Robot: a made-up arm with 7 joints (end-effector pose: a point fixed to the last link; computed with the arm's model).
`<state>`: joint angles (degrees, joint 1 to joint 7).
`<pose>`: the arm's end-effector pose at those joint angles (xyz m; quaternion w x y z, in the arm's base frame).
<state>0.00 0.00 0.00 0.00 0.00 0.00 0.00</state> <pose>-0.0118 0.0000 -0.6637 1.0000 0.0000 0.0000 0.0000</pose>
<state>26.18 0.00 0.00 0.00 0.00 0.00 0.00</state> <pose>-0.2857 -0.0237 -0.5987 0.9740 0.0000 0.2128 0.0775</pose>
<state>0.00 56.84 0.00 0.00 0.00 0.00 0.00</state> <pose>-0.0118 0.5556 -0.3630 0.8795 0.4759 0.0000 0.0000</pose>
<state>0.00 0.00 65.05 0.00 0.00 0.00 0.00</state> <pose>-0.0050 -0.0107 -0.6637 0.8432 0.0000 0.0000 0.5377</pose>
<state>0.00 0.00 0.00 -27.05 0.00 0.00 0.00</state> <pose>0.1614 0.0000 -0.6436 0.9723 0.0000 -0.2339 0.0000</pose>
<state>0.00 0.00 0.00 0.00 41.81 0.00 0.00</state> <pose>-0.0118 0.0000 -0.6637 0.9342 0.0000 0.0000 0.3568</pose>
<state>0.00 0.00 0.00 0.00 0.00 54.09 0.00</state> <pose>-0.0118 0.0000 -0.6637 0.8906 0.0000 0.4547 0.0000</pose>
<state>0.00 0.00 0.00 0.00 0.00 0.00 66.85</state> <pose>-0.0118 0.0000 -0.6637 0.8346 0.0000 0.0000 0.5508</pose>
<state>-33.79 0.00 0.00 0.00 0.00 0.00 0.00</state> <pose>0.3370 -0.0338 -0.5709 0.9568 0.0000 -0.2731 -0.0994</pose>
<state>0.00 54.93 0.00 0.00 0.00 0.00 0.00</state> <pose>-0.0118 0.5432 -0.3813 0.8873 0.4612 0.0000 0.0000</pose>
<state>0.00 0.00 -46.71 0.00 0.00 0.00 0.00</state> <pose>-0.0081 0.0086 -0.6637 0.9181 0.0000 0.0000 -0.3964</pose>
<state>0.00 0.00 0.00 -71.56 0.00 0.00 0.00</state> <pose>0.3699 0.0000 -0.4532 0.8113 0.0000 -0.5847 0.0000</pose>
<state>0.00 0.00 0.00 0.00 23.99 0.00 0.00</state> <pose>-0.0118 0.0000 -0.6637 0.9782 0.0000 0.0000 0.2078</pose>
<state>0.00 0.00 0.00 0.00 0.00 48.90 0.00</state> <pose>-0.0118 0.0000 -0.6637 0.9103 0.0000 0.4139 0.0000</pose>
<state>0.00 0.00 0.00 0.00 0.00 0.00 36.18</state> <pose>-0.0118 0.0000 -0.6637 0.9506 0.0000 0.0000 0.3105</pose>
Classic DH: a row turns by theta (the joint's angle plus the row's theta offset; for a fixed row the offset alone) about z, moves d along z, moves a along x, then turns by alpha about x. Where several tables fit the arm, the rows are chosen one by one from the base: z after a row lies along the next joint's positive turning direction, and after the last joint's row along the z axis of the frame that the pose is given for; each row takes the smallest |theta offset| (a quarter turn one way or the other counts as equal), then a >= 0, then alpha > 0; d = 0 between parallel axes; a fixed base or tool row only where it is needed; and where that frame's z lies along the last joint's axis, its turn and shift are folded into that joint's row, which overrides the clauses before.
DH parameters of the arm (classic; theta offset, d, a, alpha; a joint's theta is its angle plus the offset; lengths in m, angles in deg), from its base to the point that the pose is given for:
base (fixed): 0 0 0 -70
joint 1: 90 0 0 90
joint 2: 70 0 0 -90
joint 3: -90 -0.2936 0.033 -90
joint 4: 0 0 -0.0448 90
joint 5: 0 -0.3701 0 -90
joint 6: 0 0 0 90
joint 7: 0 0 0 0

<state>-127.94 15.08 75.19 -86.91 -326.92 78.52 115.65</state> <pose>0.2448 0.2237 0.4225 0.1735 -0.9590 0.1261 0.1851</pose>
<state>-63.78 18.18 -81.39 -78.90 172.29 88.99 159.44</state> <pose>0.3813 -0.3300 -0.2511 0.3747 0.4445 0.6549 0.4829</pose>
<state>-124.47 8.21 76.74 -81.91 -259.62 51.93 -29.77</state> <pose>0.3282 0.1626 0.4153 0.2221 0.7259 0.6369 0.1346</pose>
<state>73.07 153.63 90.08 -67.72 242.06 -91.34 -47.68</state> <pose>0.5619 0.0322 0.1943 0.5088 0.0356 -0.4450 0.7361</pose>
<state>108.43 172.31 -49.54 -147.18 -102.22 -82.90 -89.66</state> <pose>-0.1409 0.2221 -0.0666 0.2256 0.6763 0.6930 -0.1074</pose>
